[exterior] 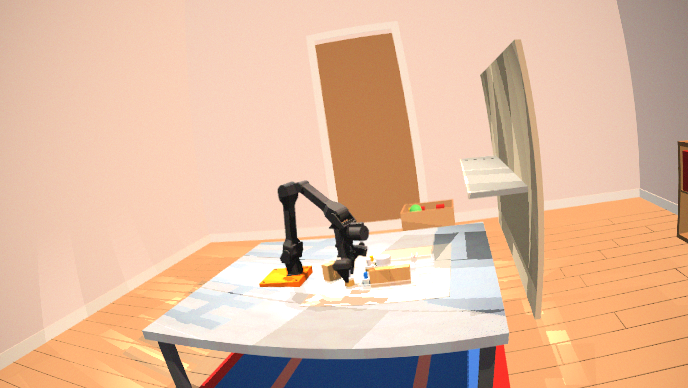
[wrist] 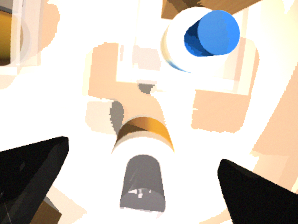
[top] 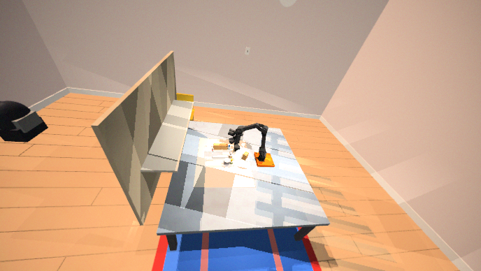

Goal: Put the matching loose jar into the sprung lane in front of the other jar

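Right now the small brown box is 9 cm behind my gripper tip and 11 cm to the left of it. Round my gripper tip: shelf (58 cm ahead, 9 cm to the left, 33 cm above); clear lane unit (21 cm ahead, 8 cm to the left, 2 cm below).
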